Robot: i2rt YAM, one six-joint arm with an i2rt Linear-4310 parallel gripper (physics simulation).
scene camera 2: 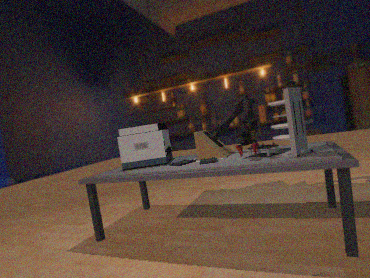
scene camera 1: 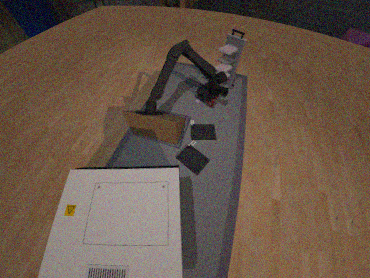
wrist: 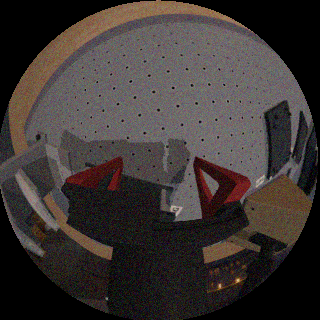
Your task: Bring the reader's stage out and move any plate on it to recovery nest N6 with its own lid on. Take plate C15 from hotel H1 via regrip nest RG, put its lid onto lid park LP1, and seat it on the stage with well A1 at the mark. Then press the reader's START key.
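Places are measured from the arm's base along level axes (x down, y ahead, z right), in millimetres.
Pixels of known places: gripper, fingertip midpoint: (scene camera 2: 248, 155) (scene camera 1: 213, 103) (wrist: 157, 160); arm's base, origin of the base link: (scene camera 2: 212, 139) (scene camera 1: 150, 113) (wrist: 268, 241).
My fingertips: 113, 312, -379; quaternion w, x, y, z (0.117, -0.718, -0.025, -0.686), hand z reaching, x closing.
Note:
Ahead of a thing's pixels: the offset from my fingertips to its middle, as dx, dy, dz. "pt": to the spot under its first point.
My gripper (scene camera 1: 212, 101) (scene camera 2: 247, 149) (wrist: 157, 160) is open, its red fingers low over the table in front of the hotel. The dark regrip nest RG @(pt +11, -46, -20) (wrist: 149, 184) shows partly between and below the fingers in the wrist view; the gripper body hides much of it. No plate is seen between the fingers. Hotel H1 @(-200, -4, -280) (scene camera 1: 240, 54) (scene camera 2: 296, 120) stands upright with pale plates (scene camera 1: 228, 49) (scene camera 2: 280, 126) on its shelves; which is C15 cannot be read. The dark pad of lid park LP1 @(+6, +18, +285) (scene camera 1: 203, 132) (wrist: 278, 137) lies flat. The white reader @(-149, -70, +889) (scene camera 1: 132, 215) (scene camera 2: 145, 146) is closed-looking from above; its stage does not show.
A second dark pad @(pt +4, +35, +504) (scene camera 1: 193, 160) (scene camera 2: 183, 161) lies between LP1 and the reader. A tan slanted block (scene camera 1: 157, 127) (scene camera 2: 209, 145) (wrist: 280, 205) stands by the arm's base. The grey table (scene camera 1: 212, 200) (scene camera 2: 225, 171) (wrist: 165, 65) has a raised purplish edge and small holes.

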